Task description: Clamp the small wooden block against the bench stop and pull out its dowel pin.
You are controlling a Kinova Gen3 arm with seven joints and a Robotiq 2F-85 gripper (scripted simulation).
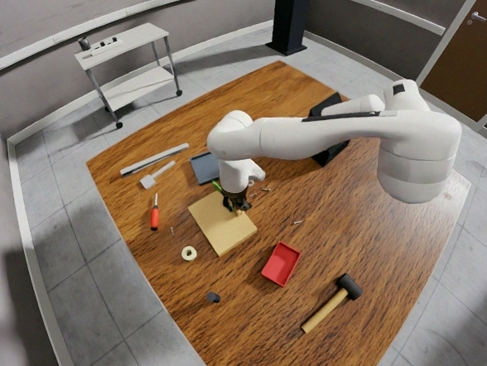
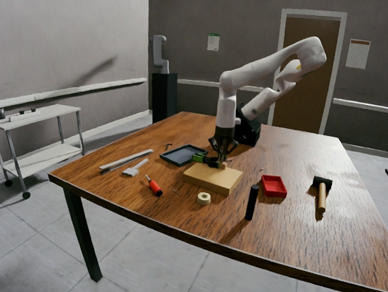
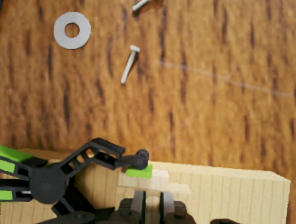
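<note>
Right now the pale dowel pin is 20 mm below my hand. From my hand the other things lie so: wooden block (40 mm below); bench board (50 mm below, 50 mm ahead, 10 mm to the right); red bin (230 mm to the left, 70 mm below).
</note>
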